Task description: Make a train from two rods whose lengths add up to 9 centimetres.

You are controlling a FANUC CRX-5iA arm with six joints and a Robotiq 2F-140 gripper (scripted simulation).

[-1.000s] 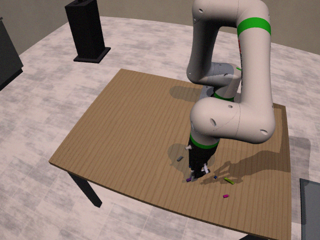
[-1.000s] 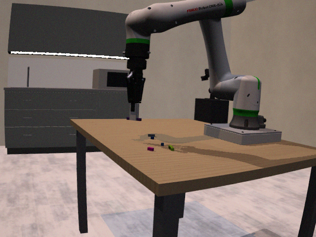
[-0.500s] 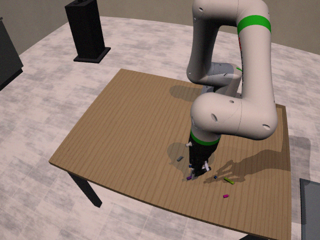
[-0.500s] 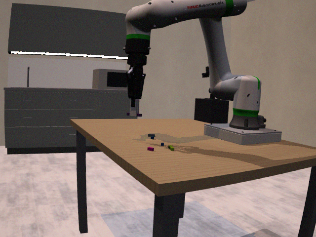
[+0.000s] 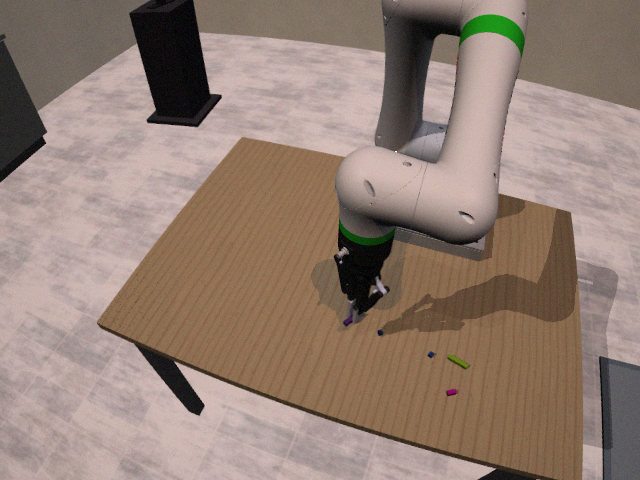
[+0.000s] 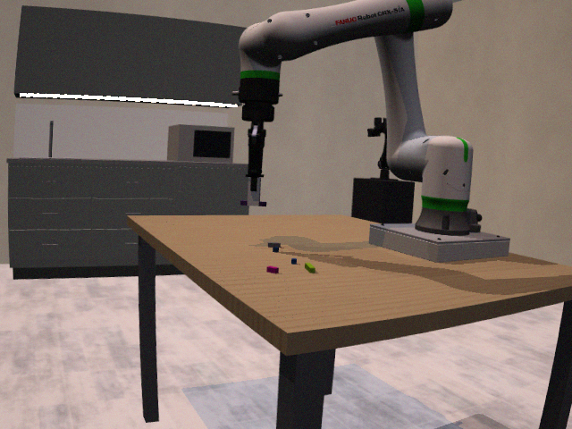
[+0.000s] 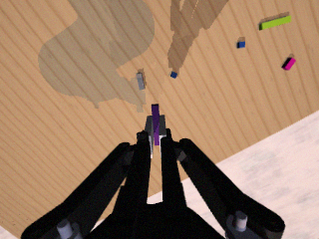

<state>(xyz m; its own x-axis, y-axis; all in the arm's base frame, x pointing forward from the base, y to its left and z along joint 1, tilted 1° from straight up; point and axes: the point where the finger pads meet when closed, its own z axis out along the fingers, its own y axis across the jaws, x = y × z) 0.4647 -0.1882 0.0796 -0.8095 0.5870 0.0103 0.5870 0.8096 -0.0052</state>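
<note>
The grey rod is 13 cm below my hand, 6 cm behind it and 1 cm to the left of it. The rest, counted from my hand: purple rod (3 cm below); magenta rod (24 cm to the left, 13 cm below, 9 cm ahead); lime rod (25 cm to the left, 13 cm below, 1 cm ahead).
</note>
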